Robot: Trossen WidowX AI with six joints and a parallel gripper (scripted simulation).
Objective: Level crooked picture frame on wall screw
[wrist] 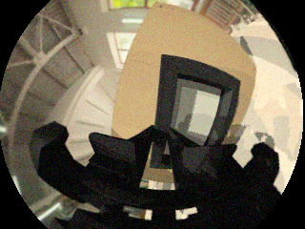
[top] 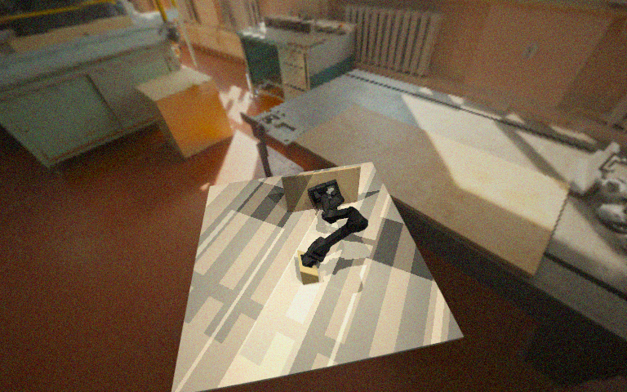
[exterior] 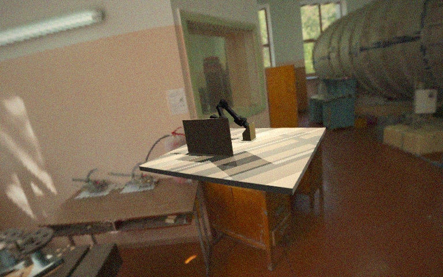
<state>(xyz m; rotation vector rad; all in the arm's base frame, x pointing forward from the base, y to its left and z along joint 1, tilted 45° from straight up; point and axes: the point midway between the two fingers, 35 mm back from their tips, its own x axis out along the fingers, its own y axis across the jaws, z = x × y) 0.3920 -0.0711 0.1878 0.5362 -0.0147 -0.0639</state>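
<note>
The black picture frame is 1 cm ahead of my gripper tip, 2 cm to the right of it and 5 cm below it. The rest, counted from my gripper tip: tan wall board 2 cm ahead, 1 cm to the right, 6 cm below.
</note>
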